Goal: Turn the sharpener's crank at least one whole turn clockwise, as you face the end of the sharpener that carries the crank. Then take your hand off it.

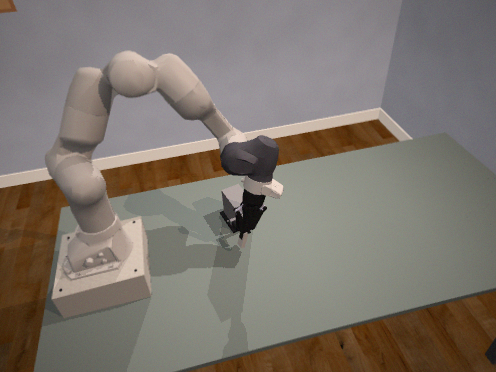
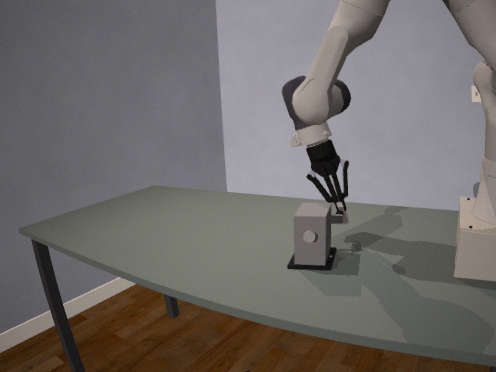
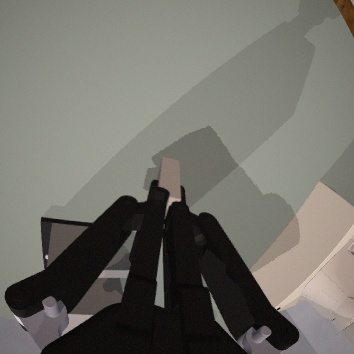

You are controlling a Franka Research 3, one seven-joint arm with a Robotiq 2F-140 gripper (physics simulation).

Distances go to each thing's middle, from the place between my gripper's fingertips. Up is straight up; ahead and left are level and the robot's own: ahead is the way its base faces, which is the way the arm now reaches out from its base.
My hand is 140 mm to the right of the grey sharpener (image 2: 312, 222), 50 mm short of it and 20 mm below it.
